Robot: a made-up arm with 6 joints.
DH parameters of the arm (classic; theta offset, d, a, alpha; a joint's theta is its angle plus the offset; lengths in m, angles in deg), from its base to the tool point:
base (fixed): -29.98 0 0.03 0
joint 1: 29.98 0.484 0.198 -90
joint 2: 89.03 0 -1.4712 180
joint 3: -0.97 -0.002 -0.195 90
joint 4: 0 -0.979 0.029 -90
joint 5: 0 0.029 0.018 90
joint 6: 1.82 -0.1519 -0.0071 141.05
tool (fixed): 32.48 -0.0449 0 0
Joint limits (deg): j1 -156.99..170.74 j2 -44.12..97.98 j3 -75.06..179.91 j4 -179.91..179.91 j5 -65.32..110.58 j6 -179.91..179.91
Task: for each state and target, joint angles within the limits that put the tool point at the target. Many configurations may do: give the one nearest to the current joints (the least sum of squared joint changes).
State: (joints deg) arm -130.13 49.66 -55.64 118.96 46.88 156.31
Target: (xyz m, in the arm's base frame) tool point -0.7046 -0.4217 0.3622
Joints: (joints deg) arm -153.45 59.01 -74.38 120.02 43.33 157.30
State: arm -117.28 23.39 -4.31 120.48 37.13 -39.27
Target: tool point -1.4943 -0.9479 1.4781
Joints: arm -149.85 22.26 -9.64 119.96 35.81 -39.67
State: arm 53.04 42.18 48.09 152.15 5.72 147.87
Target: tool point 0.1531 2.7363 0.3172
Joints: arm 87.62 87.23 61.99 153.22 2.32 148.86
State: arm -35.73 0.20 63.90 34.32 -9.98 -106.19
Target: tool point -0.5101 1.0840 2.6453
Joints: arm -66.65 -32.67 81.49 38.21 8.92 -105.21
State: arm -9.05 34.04 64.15 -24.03 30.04 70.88
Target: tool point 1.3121 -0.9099 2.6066
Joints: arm -33.22 25.02 58.77 -25.01 32.33 70.36
